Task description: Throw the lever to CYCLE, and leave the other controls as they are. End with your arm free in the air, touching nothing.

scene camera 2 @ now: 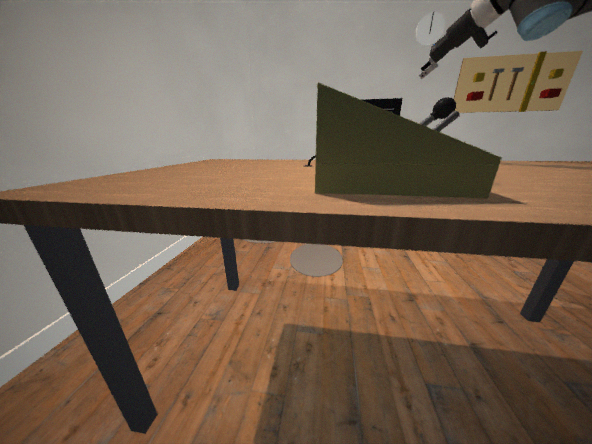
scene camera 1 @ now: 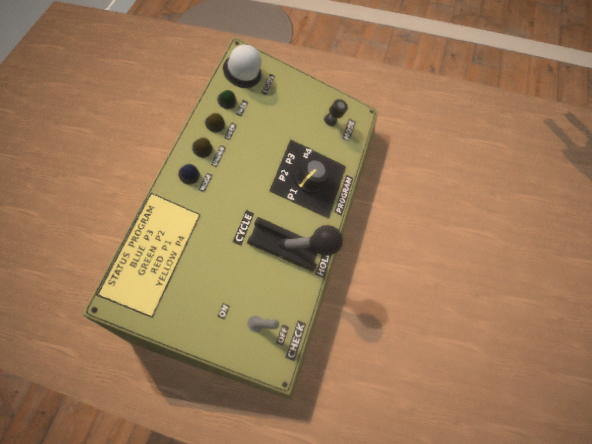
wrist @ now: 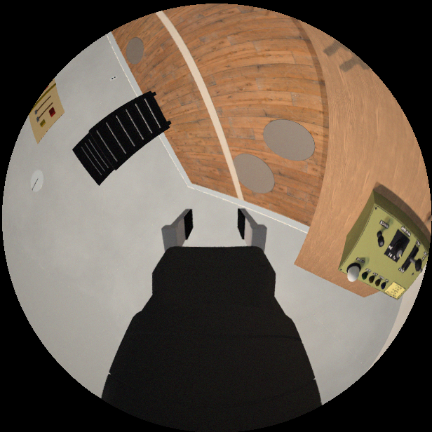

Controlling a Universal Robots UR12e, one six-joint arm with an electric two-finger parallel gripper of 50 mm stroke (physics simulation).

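Places are measured from the arm's base along level axes (x down, y ahead, z right), in metres.
Pixels of known places: gripper, between the fingertips: (scene camera 2: pixel 421 73).
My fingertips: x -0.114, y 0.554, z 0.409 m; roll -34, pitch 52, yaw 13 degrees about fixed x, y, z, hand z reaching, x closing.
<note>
For each thing: its middle in the pictures, then the offset to it from my fingertips. "*": a spot on its surface instead. Level surfaces: height alone.
- lever, middle of its body: (scene camera 1: pixel 327 240) (scene camera 2: pixel 444 108) dx +0.202, dy +0.014, dz -0.599 m
- green sloped panel, middle of its body: (scene camera 1: pixel 259 202) (scene camera 2: pixel 373 140) dx +0.265, dy +0.146, dz -0.565 m
- CYCLE label, a spot on its surface: (scene camera 1: pixel 243 227) * dx +0.236, dy +0.134, dz -0.624 m
- PROGRAM knob, middle of its body: (scene camera 1: pixel 312 173) dx +0.243, dy +0.093, dz -0.493 m
- MODE stick, middle of its body: (scene camera 1: pixel 333 115) dx +0.245, dy +0.118, dz -0.376 m
- CHECK toggle, middle of its body: (scene camera 1: pixel 265 323) (scene camera 2: pixel 443 123) dx +0.239, dy +0.036, dz -0.726 m
- white dome, a spot on its surface: (scene camera 1: pixel 245 62) * dx +0.161, dy +0.255, dz -0.411 m
- wooden table, height of its surface: dx +0.347 m
The lever (scene camera 1: pixel 326 240) (scene camera 2: pixel 443 108) (wrist: pixel 418 264) has a black ball knob on a grey shaft and leans to the HOLD end of its black slot on the green sloped panel (scene camera 1: pixel 210 270) (scene camera 2: pixel 395 160) (wrist: pixel 365 235). The CYCLE label (scene camera 1: pixel 243 227) is at the slot's other end. My gripper (scene camera 2: pixel 426 70) (wrist: pixel 214 217) is open and empty, in the air above the panel's height and apart from it. In scene camera 1 the gripper itself does not show; its shadow falls on the table at the right.
The panel also bears the PROGRAM knob (scene camera 1: pixel 315 171) pointing towards P1, the MODE stick (scene camera 1: pixel 338 109), the CHECK toggle (scene camera 1: pixel 263 324) tilted towards OFF, a white dome (scene camera 1: pixel 245 62) and several dark small lamps. The panel stands on a wooden table (scene camera 1: pixel 450 250) (scene camera 2: pixel 225 185) (wrist: pixel 370 125).
</note>
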